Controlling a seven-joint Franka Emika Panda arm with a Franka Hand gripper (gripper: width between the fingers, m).
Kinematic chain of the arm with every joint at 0, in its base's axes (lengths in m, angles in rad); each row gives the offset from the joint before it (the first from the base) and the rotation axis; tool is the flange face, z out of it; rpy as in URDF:
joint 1: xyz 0 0 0.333 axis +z
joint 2: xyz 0 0 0 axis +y
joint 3: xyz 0 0 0.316 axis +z
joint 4: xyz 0.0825 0 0 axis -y
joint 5: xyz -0.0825 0 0.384 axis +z
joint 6: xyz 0 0 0 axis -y
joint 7: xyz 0.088 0 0 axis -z
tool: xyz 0 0 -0.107 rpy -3.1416 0 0
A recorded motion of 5 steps. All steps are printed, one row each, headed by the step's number.
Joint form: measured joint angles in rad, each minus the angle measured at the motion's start. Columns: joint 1, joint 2, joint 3, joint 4, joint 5, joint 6, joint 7.
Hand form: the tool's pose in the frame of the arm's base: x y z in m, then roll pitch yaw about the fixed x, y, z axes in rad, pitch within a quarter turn. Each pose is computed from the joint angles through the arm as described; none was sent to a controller.
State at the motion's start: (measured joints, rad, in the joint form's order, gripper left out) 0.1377 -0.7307 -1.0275 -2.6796 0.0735 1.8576 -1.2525
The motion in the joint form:
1: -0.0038 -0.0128 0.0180 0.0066 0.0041 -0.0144 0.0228
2: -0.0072 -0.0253 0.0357 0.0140 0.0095 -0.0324 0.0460
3: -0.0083 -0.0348 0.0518 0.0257 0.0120 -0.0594 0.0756
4: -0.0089 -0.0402 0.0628 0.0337 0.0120 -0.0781 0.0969
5: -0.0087 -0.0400 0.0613 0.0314 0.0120 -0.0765 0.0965
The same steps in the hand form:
1: 0.2437 -0.2289 0.3553 -2.5310 -0.5025 0.4235
2: 0.2448 -0.2267 0.3632 -2.5253 -0.4984 0.4180
3: 0.2456 -0.2249 0.3713 -2.5134 -0.4847 0.4109
4: 0.2459 -0.2237 0.3765 -2.5061 -0.4723 0.4067
5: 0.2457 -0.2233 0.3754 -2.5044 -0.4723 0.4057

